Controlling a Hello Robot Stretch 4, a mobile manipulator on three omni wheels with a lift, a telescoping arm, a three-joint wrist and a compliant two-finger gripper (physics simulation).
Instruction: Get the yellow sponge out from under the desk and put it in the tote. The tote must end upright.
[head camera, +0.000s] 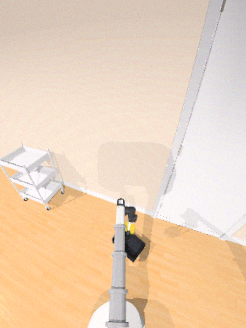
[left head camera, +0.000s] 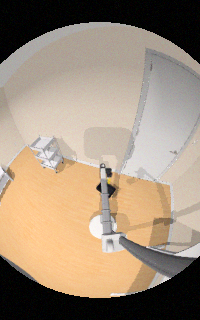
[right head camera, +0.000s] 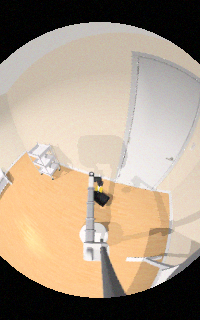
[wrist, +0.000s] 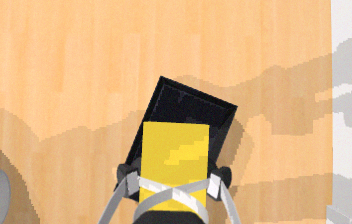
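Where they show: gripper, between the fingertips: (head camera: 129, 229) (left head camera: 106, 181) (right head camera: 98, 189) (wrist: 174, 170); robot's base, origin of its link: (right head camera: 94, 233).
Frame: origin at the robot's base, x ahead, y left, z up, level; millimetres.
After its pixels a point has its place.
Note:
The yellow sponge (wrist: 175, 142) @(y -53, x 686, z 383 mm) (head camera: 132, 228) @(y -111, x 657, z 382 mm) (left head camera: 109, 182) @(y -123, x 642, z 380 mm) (right head camera: 100, 189) @(y -111, x 650, z 382 mm) is held between the two fingers of my gripper (wrist: 174, 170) @(y -87, x 672, z 335 mm), which is shut on it. The sponge's long end points forward, past the fingertips. The black tote (wrist: 199, 92) @(y 14, x 765, z 65 mm) (head camera: 135, 248) @(y -174, x 632, z -25 mm) (left head camera: 105, 190) (right head camera: 102, 199) @(y -155, x 636, z -25 mm) stands upright on the floor, its open top facing up. In the wrist view the sponge overlaps the tote's near part and hides it, and the far inside shows. The height of the sponge over the tote is hard to tell. The telescoping arm partly covers the tote in the head view.
A white three-tier cart (head camera: 25, 156) @(y 1180, x 1349, z 634 mm) (left head camera: 43, 142) @(y 1094, x 1320, z 634 mm) (right head camera: 40, 149) @(y 1104, x 1325, z 634 mm) stands by the wall at the left. A white door (head camera: 215, 125) @(y -624, x 941, z 1236 mm) (left head camera: 170, 110) @(y -769, x 888, z 1422 mm) (right head camera: 157, 115) @(y -717, x 907, z 1384 mm) is at the right. The wall's base runs just beyond the arm's end. My round base (head camera: 99, 321) @(y 120, x 76, z 187 mm) is below the tote.

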